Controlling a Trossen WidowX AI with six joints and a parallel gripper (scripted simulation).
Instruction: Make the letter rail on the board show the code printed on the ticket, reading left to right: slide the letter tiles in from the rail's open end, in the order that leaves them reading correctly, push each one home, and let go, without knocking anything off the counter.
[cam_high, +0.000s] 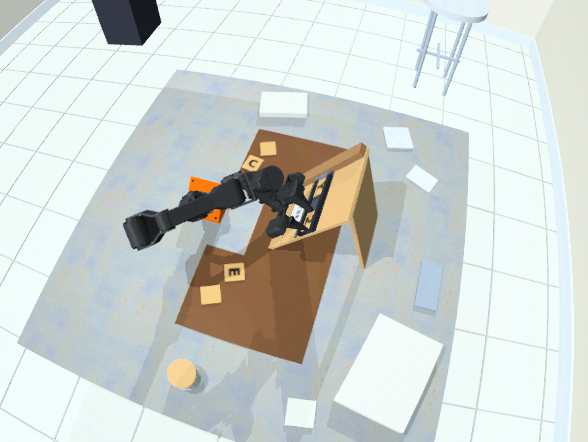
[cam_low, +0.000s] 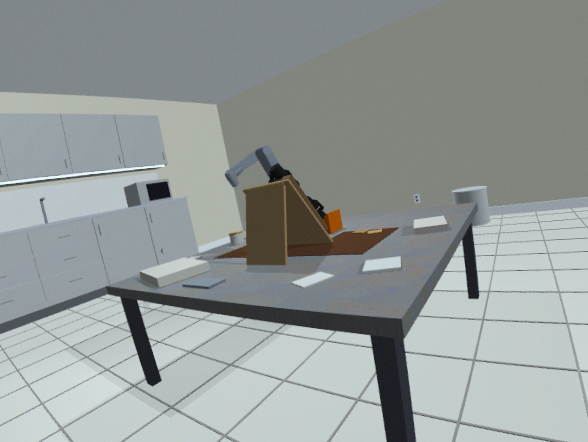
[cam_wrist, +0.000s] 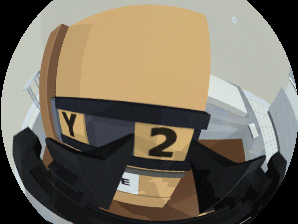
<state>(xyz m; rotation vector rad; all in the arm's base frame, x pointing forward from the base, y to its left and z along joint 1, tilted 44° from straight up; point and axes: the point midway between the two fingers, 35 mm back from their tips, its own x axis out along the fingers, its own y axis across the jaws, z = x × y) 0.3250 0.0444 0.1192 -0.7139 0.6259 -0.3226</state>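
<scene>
Right now the white ticket is 80 mm below my gripper tip, 70 mm to the left of it and 40 mm behind it. Also, from my gripper tip: grey card: 390 mm ahead, 160 mm below, 40 mm to the right; white box: 330 mm to the right, 310 mm ahead, 150 mm below; brown mat: 170 mm below, 140 mm behind, 40 mm to the left.
</scene>
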